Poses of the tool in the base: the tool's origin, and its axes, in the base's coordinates. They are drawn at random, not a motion.
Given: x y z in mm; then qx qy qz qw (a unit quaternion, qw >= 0).
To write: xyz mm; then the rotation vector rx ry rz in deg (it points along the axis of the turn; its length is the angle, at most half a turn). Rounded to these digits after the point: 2 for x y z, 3 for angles.
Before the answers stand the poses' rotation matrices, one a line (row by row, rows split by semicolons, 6 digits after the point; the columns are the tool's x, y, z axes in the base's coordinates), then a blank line. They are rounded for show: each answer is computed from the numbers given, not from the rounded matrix.
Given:
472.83, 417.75, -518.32, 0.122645, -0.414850, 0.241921, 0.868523
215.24, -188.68, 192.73, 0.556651, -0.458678, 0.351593, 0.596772
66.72, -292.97, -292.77, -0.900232, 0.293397, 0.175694, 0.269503
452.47, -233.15, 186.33, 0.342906, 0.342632, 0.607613, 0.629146
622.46, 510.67, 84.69, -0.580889, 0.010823, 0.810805, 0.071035
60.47, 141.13, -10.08, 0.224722, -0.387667, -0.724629, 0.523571
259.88, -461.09, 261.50, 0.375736, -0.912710, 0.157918, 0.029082
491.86, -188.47, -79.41, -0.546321, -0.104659, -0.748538, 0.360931
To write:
0.538748 -0.521986 -0.661273; 0.318469 0.852865 -0.413762; 0.779954 0.012318 0.625715
0.331994 -0.930289 -0.156023; -0.091005 0.133044 -0.986923; 0.938881 0.341851 -0.040491
0.766100 -0.622951 -0.158188; -0.433551 -0.682573 0.588327; -0.474474 -0.382134 -0.792999
0.026819 -0.529574 0.847840; 0.999536 0.026443 -0.015101; -0.014423 0.847852 0.530037
-0.315044 -0.127765 -0.940438; 0.102617 -0.989674 0.100078; -0.943513 -0.064976 0.324902
-0.350747 0.584555 -0.731623; -0.933025 -0.151175 0.326514; 0.080262 0.797146 0.598428
-0.715954 -0.695060 0.065584; -0.676690 0.667769 -0.310121; 0.171758 -0.266412 -0.948432
-0.142525 0.654696 0.742334; -0.425986 -0.717551 0.551051; 0.893433 -0.237686 0.381160

472.83, 417.75, -518.32, 14.704, -49.738, 29.005
215.24, -188.68, 192.73, 74.035, -61.005, 46.762
66.72, -292.97, -292.77, -139.036, 45.314, 27.135
452.47, -233.15, 186.33, 45.009, 44.973, 79.755
622.46, 510.67, 84.69, -100.080, 1.865, 139.692
60.47, 141.13, -10.08, 30.822, -53.171, -99.388
259.88, -461.09, 261.50, 66.408, -161.314, 27.911
491.86, -188.47, -79.41, -80.657, -15.452, -110.512

